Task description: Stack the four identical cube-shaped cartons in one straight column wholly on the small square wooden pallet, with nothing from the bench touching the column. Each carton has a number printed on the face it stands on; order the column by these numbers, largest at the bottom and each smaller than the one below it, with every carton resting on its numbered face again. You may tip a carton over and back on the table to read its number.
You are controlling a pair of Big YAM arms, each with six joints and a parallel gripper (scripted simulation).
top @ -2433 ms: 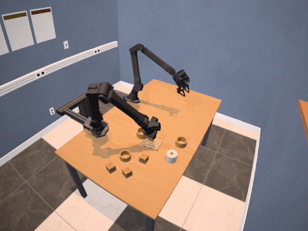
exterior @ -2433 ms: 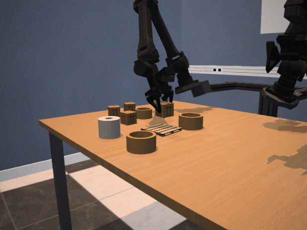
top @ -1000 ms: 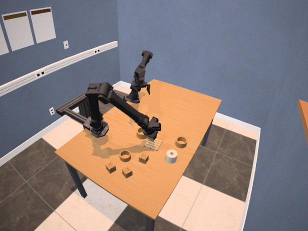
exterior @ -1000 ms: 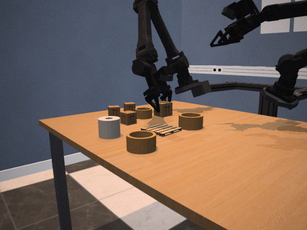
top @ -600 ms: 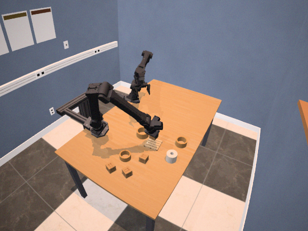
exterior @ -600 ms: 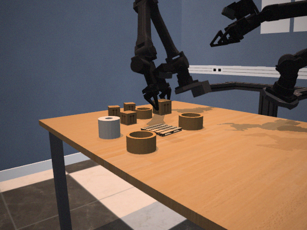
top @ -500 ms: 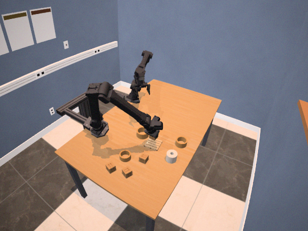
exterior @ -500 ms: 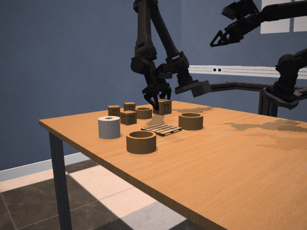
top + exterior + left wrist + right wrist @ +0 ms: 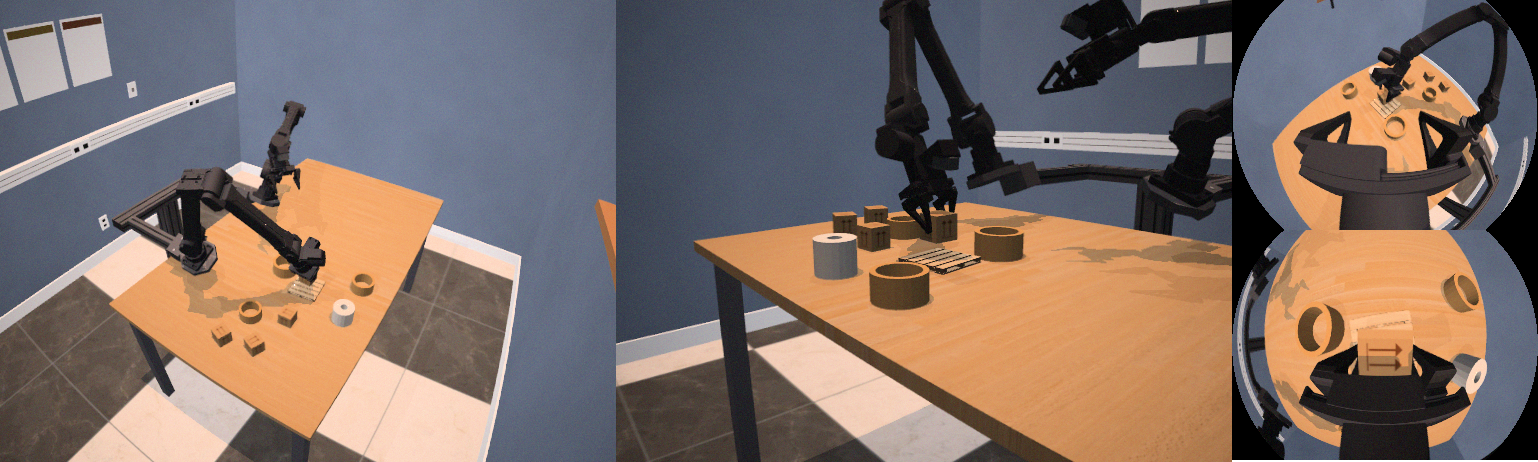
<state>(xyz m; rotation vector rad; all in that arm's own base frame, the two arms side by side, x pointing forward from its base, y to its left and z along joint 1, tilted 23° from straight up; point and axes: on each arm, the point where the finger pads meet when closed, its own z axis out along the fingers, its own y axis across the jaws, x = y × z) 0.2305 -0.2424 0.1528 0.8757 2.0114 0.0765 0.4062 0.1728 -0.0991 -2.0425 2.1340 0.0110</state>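
The wooden pallet lies 7 cm below my right hand. Also, from my right hand: brown carton (3 cm behind, 37 cm to the right, 5 cm below).
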